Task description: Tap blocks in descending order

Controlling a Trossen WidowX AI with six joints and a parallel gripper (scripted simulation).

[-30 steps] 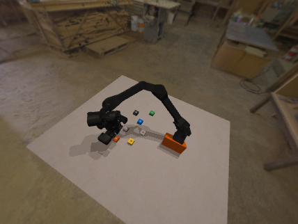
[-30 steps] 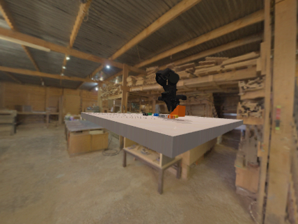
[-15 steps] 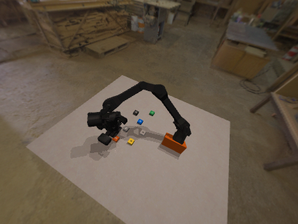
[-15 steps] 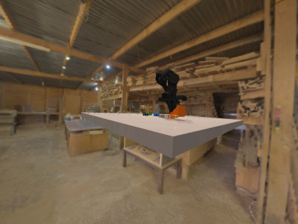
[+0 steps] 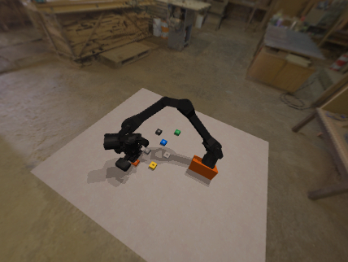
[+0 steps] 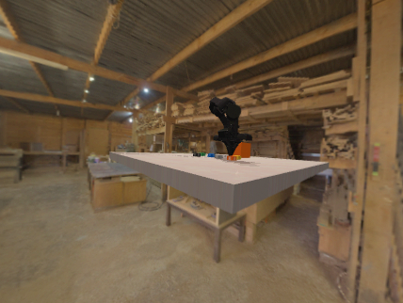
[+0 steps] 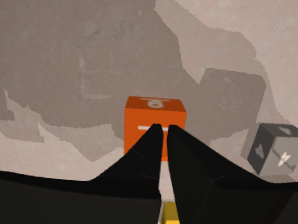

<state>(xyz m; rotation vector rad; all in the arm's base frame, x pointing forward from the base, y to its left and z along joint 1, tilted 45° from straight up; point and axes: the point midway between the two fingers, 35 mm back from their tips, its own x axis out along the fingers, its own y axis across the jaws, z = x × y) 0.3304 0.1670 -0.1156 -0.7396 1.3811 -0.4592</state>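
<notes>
My gripper tip is now 1 cm above the orange block. The rest, counted from my gripper tip: white block 11 cm behind, 14 cm to the right, 1 cm below; yellow block 9 cm behind, 4 cm to the right, 1 cm below; grey block 9 cm to the right, 1 cm below.
</notes>
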